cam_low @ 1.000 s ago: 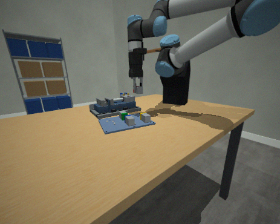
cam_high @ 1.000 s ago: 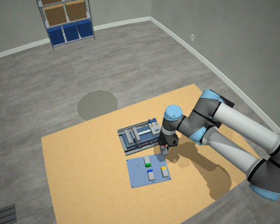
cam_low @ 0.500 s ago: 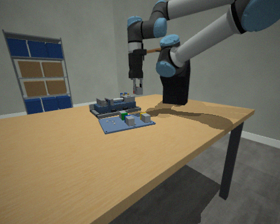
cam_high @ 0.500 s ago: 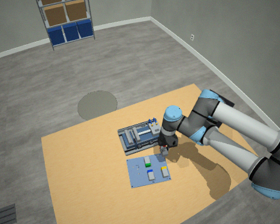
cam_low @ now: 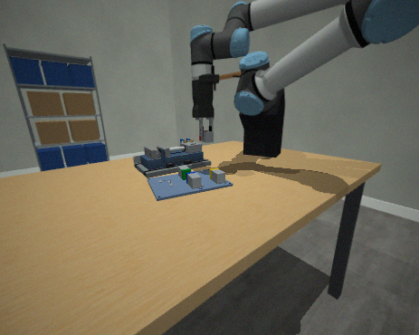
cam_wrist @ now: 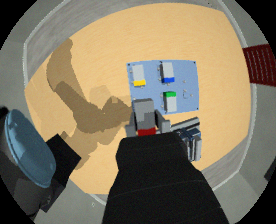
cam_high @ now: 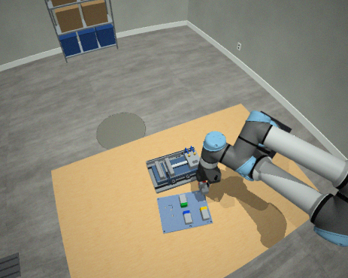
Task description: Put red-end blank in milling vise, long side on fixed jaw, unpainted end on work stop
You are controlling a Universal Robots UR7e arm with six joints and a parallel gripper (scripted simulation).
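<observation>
Now: hand 2 cm above the red-ended blank. Also, from my hand: green-ended blank (15 cm below, 9 cm ahead, 1 cm to the left); then yellow-ended blank (15 cm below, 9 cm to the left, 1 cm behind); then blue-ended blank (15 cm below, 10 cm to the left, 8 cm ahead).
</observation>
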